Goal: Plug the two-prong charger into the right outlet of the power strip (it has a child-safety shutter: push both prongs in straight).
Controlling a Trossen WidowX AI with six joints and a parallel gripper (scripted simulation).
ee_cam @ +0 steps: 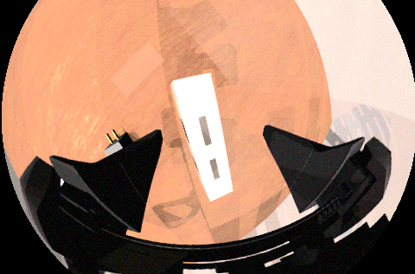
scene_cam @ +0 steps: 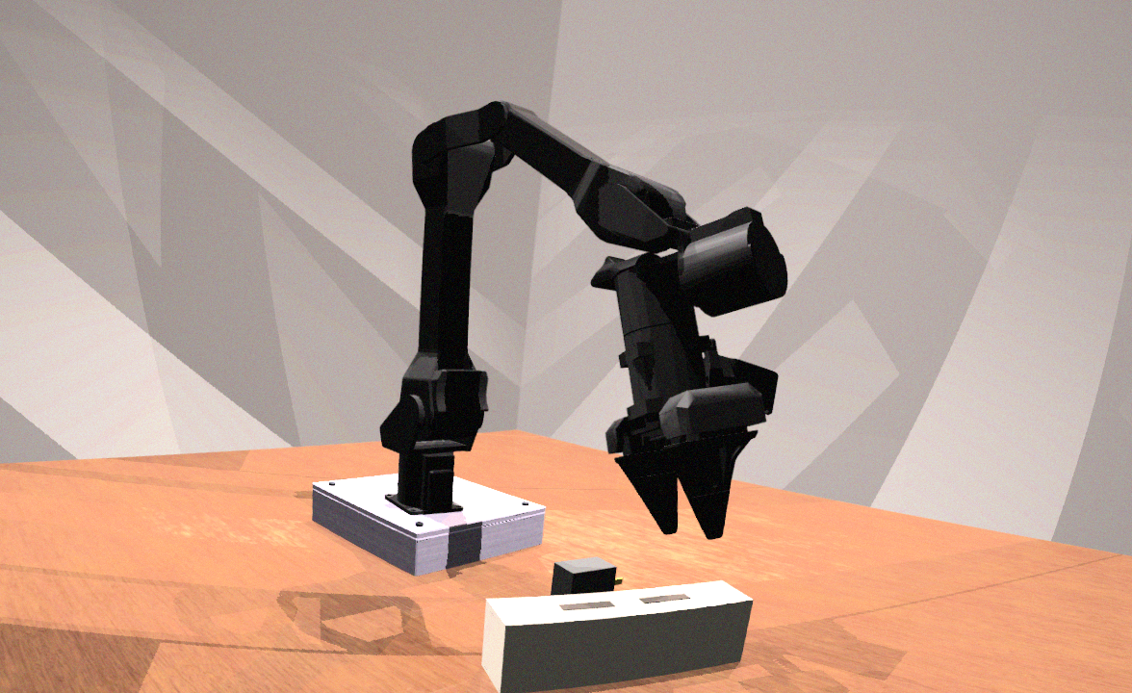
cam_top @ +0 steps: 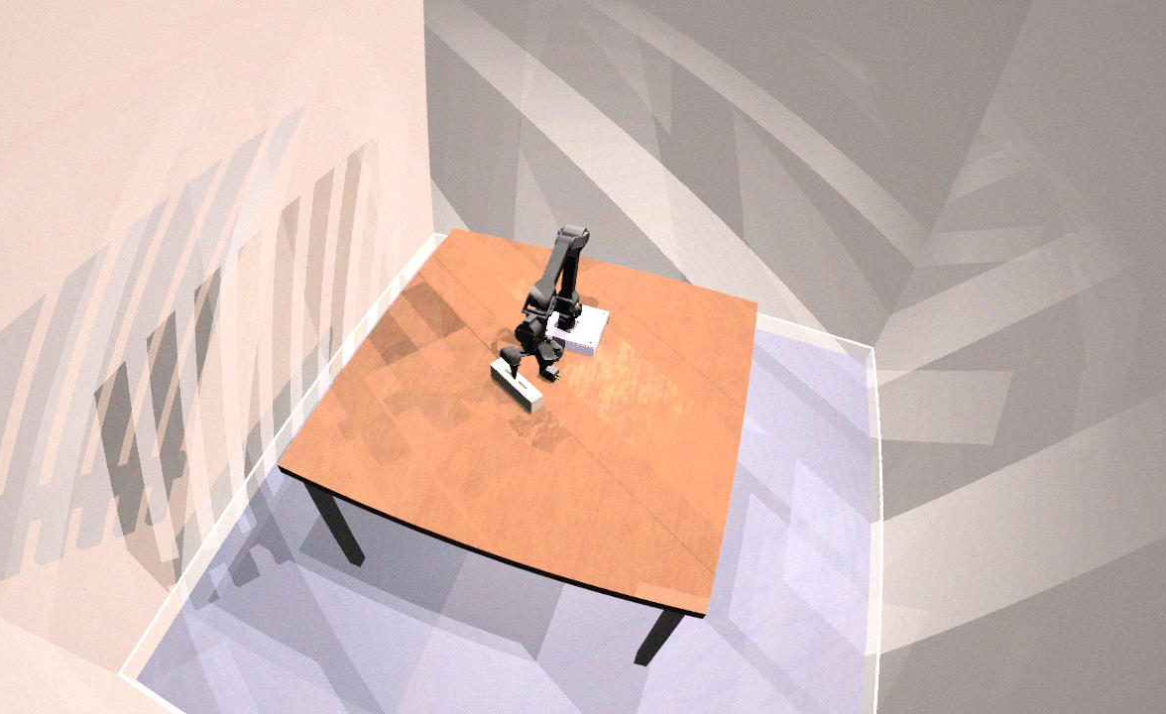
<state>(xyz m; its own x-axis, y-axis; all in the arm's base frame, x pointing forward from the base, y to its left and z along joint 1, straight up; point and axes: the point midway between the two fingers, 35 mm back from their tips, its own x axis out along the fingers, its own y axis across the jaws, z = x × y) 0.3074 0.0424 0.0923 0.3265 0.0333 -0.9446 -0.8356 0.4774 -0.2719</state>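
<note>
Now: gripper tip 120 mm past the two-prong charger, 80 mm above it and 30 mm to the right of it.
</note>
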